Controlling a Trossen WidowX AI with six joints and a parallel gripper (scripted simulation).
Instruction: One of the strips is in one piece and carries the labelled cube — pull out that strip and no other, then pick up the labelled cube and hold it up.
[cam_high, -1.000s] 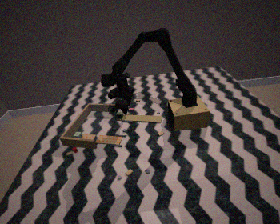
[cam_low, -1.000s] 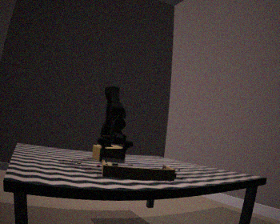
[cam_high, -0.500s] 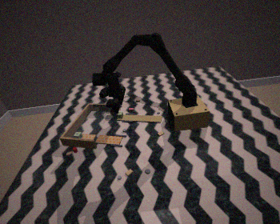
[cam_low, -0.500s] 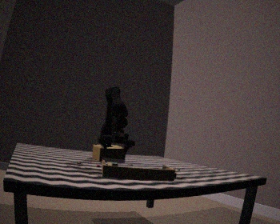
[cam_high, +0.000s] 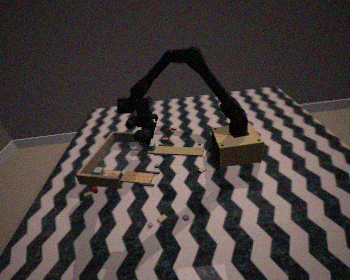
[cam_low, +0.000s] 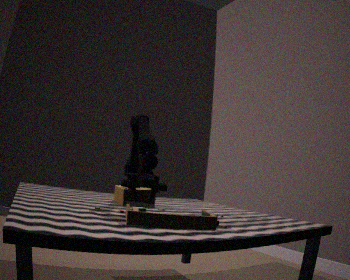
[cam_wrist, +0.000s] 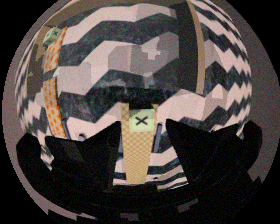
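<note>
My gripper tip is 70 mm past the pink block, 60 mm to the left of it and 40 mm above it. The rest, counted from my gripper tip: red piece: 230 mm ahead, 210 mm to the left, 40 mm below.
</note>
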